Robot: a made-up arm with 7 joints. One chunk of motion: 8 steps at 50 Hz.
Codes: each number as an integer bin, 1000 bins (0 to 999) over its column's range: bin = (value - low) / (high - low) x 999, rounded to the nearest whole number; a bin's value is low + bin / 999 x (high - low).
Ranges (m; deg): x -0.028..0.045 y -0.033..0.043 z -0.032..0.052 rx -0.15..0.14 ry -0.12..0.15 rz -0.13..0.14
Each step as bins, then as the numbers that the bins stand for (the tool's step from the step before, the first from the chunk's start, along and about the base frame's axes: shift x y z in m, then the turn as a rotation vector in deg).
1 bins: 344 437 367 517 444 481
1 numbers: -0.00286 0.00025 -0.00114 0.000 0.000 0.000
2 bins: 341 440 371 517 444 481
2 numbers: -0.00308 0.00047 -0.00080 0.000 0.000 0.000
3 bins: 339 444 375 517 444 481
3 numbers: -0.00323 0.00078 -0.00047 0.000 0.000 0.000
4 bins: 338 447 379 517 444 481
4 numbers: -0.00330 0.00101 -0.00013 0.000 0.000 0.000
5 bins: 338 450 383 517 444 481
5 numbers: -0.00330 0.00123 0.00020 0.000 0.000 0.000
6 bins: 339 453 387 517 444 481
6 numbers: -0.00323 0.00146 0.00054 0.000 0.000 0.000
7 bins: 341 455 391 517 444 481
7 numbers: -0.00308 0.00161 0.00088 0.000 0.000 0.000
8 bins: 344 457 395 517 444 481
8 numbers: -0.00286 0.00177 0.00121 0.000 0.000 0.000
